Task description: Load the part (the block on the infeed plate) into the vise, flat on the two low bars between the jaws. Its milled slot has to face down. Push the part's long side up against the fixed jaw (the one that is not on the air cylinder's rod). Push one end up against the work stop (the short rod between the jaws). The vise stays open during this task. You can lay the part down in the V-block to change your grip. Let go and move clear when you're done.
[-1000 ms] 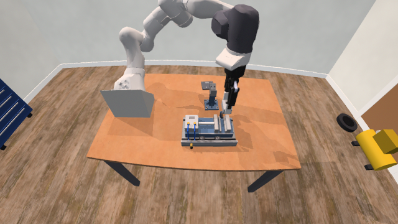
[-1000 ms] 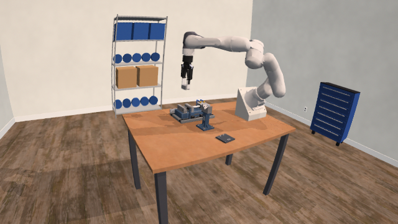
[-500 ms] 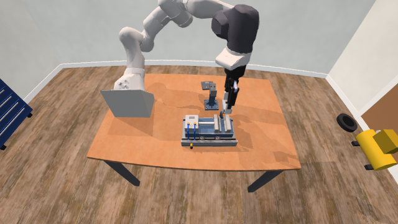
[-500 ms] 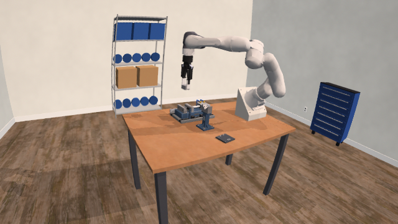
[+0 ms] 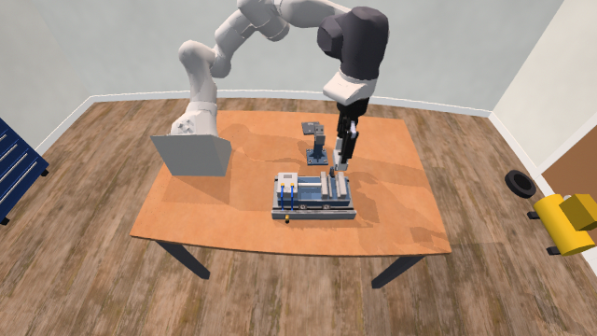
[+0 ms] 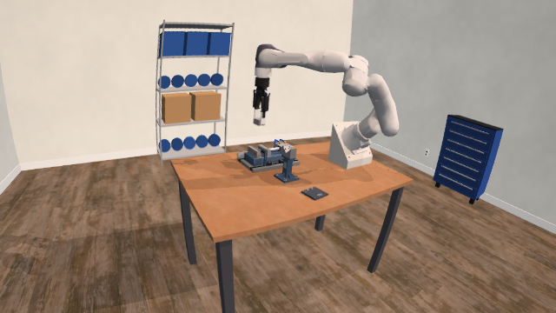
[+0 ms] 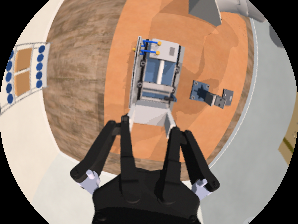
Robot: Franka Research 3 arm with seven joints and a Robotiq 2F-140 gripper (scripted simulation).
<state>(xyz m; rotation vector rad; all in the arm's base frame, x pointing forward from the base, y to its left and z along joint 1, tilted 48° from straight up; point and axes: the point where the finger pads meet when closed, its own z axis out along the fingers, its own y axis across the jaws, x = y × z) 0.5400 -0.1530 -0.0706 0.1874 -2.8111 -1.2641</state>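
Right now the fixed jaw is 180 mm below my hand, 30 mm ahead of it and 20 mm to the left of it. Round my hand: part: 30 mm below; then air cylinder: 180 mm below, 160 mm behind, 10 mm to the left; then vise: 220 mm below, 70 mm behind, 10 mm to the left.
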